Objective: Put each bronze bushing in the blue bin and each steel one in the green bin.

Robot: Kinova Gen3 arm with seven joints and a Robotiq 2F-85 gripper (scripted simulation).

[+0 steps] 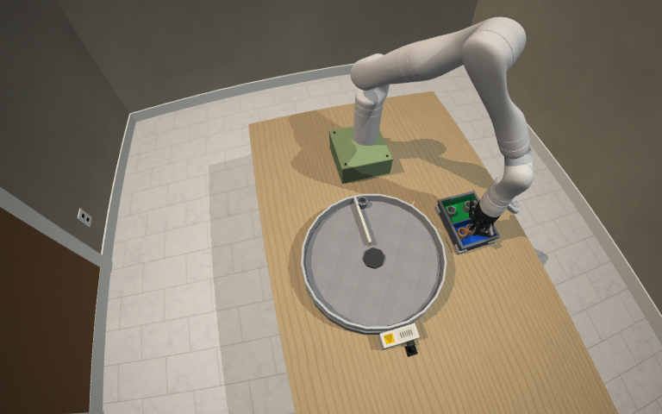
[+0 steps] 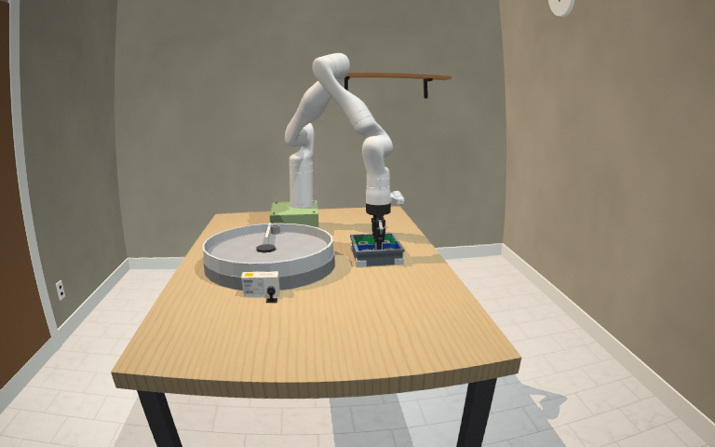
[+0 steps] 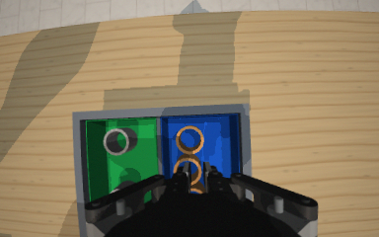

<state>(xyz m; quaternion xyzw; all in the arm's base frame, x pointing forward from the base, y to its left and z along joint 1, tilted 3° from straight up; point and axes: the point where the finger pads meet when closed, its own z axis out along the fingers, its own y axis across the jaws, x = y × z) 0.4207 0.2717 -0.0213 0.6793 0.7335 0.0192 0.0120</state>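
Now: the blue bin 40 mm behind my hand and 20 mm below it. Also, from my hand: turntable 350 mm to the right, 40 mm ahead, 10 mm above.
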